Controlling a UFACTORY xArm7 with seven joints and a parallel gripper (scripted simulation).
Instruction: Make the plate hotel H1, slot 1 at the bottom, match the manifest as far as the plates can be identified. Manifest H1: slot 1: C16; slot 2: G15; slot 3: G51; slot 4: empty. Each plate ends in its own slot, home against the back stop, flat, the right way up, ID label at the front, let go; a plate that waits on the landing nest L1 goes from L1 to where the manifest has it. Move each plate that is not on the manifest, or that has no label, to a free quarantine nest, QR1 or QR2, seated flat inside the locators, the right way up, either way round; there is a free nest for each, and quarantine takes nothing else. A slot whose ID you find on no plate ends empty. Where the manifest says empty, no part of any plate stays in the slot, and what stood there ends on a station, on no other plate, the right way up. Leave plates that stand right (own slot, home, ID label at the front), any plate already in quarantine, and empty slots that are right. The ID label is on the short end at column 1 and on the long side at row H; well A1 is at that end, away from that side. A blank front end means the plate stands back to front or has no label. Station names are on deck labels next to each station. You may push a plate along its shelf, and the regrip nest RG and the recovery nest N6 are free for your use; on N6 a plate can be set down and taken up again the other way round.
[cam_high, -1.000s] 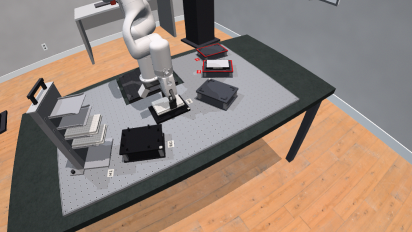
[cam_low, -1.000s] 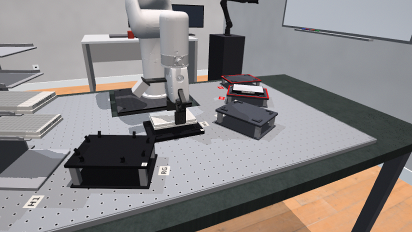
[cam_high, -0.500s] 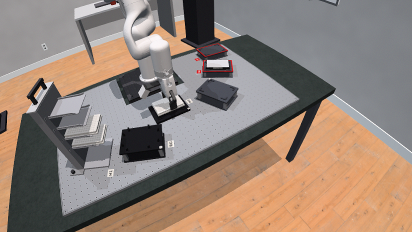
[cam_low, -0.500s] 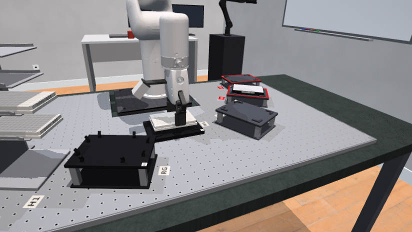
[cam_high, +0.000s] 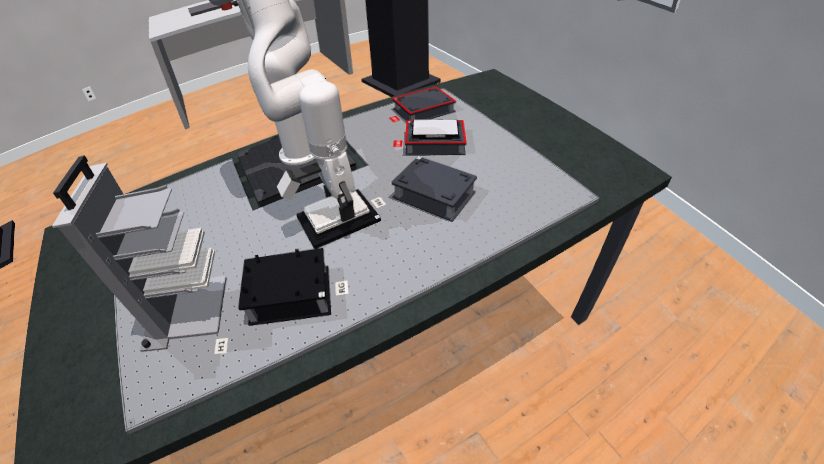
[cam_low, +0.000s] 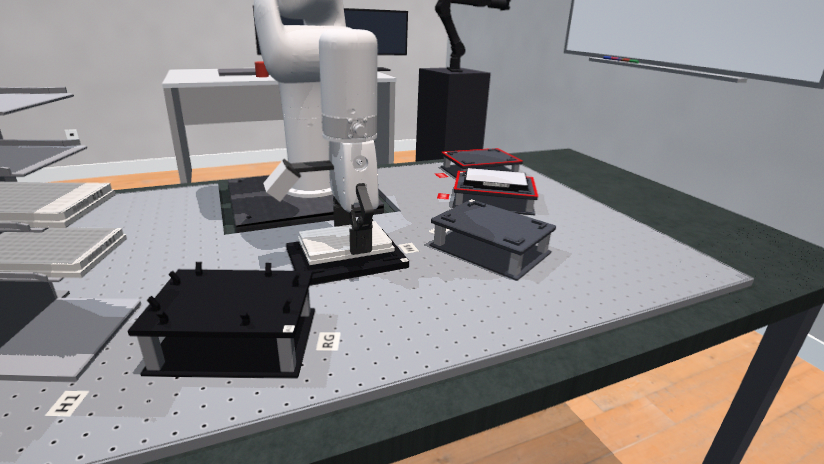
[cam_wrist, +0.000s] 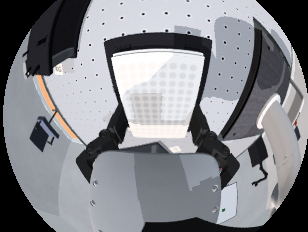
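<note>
Now: hand 40 mm above the flat black nest N6 and 10 mm to the left of it. The rest, counted from my hand: deck label H1 (370 mm to the right, 130 mm ahead, 40 mm below); black regrip nest RG (200 mm to the right, 120 mm ahead, 10 mm above); RG deck label (170 mm ahead, 110 mm to the right, 40 mm below).
</note>
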